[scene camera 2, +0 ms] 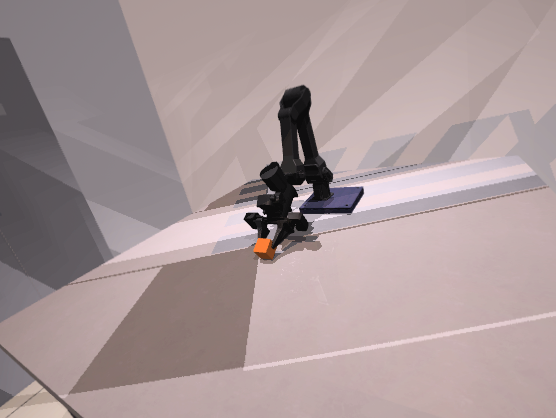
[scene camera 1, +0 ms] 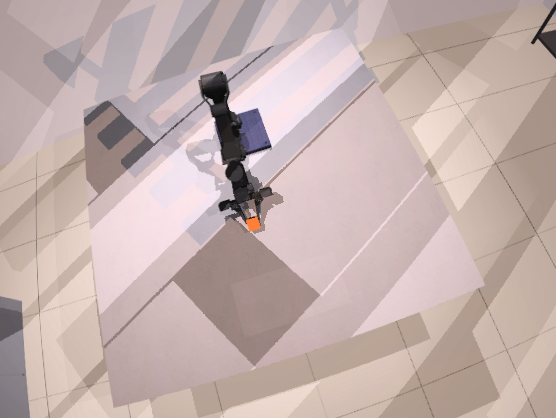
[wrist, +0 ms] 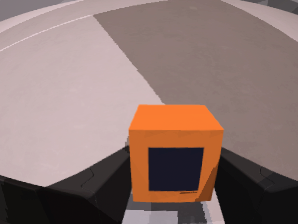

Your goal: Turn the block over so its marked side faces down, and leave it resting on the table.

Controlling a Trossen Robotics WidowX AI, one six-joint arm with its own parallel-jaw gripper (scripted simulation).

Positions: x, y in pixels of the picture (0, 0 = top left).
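Block [wrist: 174, 149] held by the gripper [scene camera 2: 265, 247].
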